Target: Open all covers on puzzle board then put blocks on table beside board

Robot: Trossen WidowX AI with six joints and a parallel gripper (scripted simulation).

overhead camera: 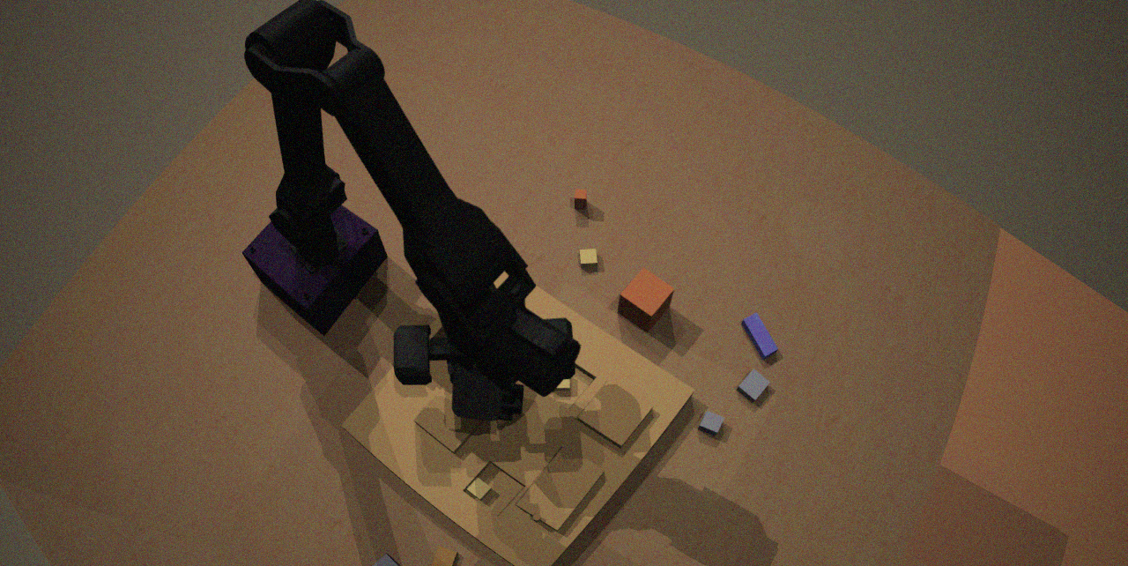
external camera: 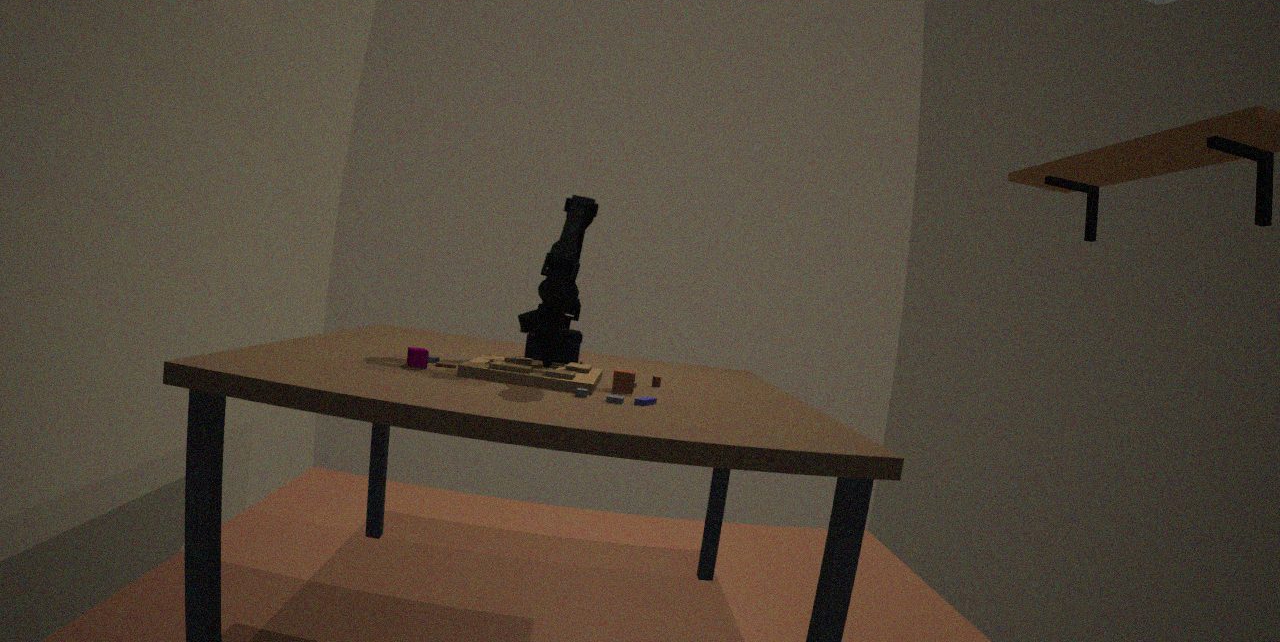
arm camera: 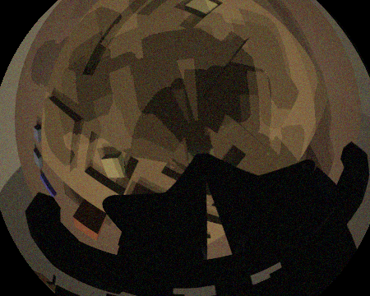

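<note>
The tan puzzle board is 50 mm ahead of my gripper tip. The rest, counted from my gripper tip: small orange block (250 mm to the left, 100 mm behind, 10 mm below); then grey block (260 mm to the right, 90 mm ahead, 10 mm below); then orange cube (200 mm to the left, 60 mm ahead).
</note>
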